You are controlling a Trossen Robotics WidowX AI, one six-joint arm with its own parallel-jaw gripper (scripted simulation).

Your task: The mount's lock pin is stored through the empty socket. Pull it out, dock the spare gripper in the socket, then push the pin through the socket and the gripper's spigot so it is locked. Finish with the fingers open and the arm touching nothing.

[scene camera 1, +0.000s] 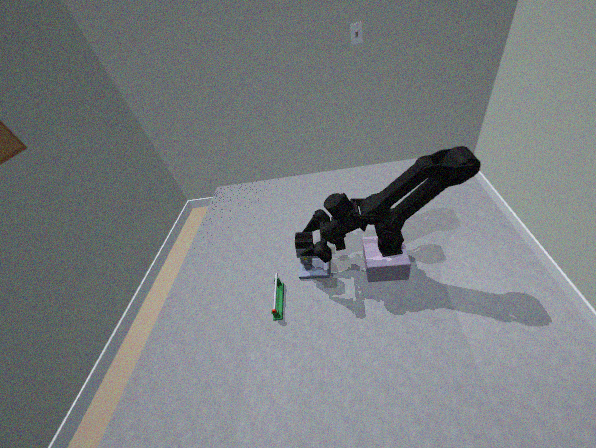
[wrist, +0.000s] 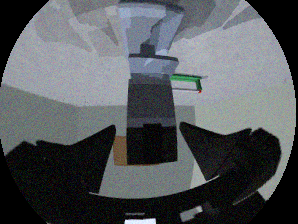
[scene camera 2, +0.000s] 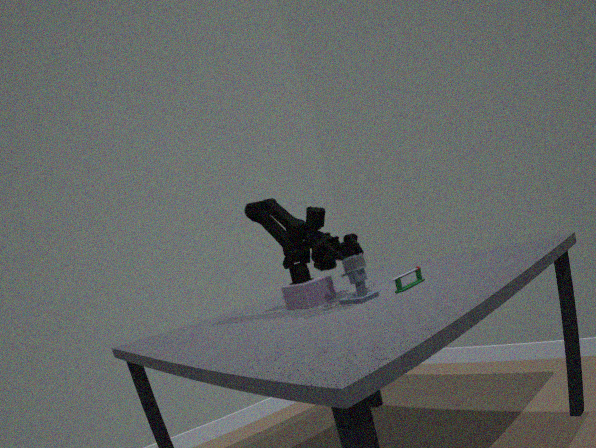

Path:
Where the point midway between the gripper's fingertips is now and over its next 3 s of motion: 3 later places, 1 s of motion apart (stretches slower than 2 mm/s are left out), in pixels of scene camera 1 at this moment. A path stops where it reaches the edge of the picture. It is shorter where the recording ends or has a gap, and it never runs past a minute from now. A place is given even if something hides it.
My gripper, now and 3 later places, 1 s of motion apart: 301,244; 302,233; 301,227; 304,250

